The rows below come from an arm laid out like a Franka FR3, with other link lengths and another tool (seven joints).
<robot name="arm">
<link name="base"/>
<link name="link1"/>
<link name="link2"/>
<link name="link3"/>
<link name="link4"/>
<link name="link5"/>
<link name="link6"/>
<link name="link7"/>
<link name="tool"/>
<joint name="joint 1" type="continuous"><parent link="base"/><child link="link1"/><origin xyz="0 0 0.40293"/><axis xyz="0 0 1"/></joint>
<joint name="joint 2" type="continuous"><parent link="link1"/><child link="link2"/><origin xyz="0 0 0"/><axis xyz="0 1 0"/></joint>
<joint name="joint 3" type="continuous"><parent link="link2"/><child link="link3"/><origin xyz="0 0 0.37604"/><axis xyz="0 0 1"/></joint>
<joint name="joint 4" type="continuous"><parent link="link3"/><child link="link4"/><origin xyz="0.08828 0 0"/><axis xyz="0 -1 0"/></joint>
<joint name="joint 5" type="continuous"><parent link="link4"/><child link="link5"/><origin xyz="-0.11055 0 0.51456"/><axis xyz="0 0 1"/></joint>
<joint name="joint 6" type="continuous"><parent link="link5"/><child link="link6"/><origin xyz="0 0 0"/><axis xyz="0 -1 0"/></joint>
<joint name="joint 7" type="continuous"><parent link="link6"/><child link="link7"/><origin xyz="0.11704 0 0"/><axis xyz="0 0 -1"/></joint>
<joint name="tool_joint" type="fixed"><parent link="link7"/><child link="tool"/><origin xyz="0.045 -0.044 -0.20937" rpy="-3.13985 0 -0.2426"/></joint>
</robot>
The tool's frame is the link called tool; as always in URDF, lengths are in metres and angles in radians. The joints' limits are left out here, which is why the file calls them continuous.
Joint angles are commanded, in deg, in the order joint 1, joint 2, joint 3, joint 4, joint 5, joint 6, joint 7. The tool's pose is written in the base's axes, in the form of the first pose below.
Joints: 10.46, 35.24, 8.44, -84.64, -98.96, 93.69, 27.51
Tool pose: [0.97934 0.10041 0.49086 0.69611 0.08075 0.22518 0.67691]
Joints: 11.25, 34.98, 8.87, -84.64, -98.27, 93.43, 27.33
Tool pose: [0.97569 0.11739 0.49324 0.69982 0.08359 0.22837 0.67165]
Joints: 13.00, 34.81, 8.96, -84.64, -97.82, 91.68, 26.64
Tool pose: [0.96803 0.14146 0.49729 0.69665 0.08657 0.22692 0.67505]
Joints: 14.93, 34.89, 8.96, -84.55, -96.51, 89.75, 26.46
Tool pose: [0.95829 0.16492 0.49619 0.69821 0.08502 0.22342 0.67480]
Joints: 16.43, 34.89, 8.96, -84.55, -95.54, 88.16, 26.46
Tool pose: [0.94962 0.18264 0.49592 0.69896 0.08285 0.22117 0.67504]
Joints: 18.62, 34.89, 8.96, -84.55, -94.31, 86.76, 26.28
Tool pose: [0.93814 0.21174 0.49422 0.70095 0.08675 0.22128 0.67244]
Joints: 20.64, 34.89, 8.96, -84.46, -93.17, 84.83, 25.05
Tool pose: [0.92635 0.23623 0.49380 0.70056 0.09284 0.21267 0.67481]
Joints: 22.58, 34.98, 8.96, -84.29, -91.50, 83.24, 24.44
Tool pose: [0.91396 0.25924 0.49073 0.70445 0.09610 0.20560 0.67249]
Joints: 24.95, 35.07, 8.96, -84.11, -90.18, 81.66, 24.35
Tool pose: [0.89875 0.28910 0.48927 0.70638 0.09974 0.20569 0.66990]
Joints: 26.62, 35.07, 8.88, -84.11, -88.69, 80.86, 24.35
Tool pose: [0.88702 0.30888 0.48543 0.71109 0.10322 0.20370 0.66498]
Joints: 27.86, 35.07, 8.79, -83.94, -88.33, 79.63, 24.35
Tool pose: [0.87835 0.32203 0.48819 0.70931 0.10193 0.20419 0.66693]
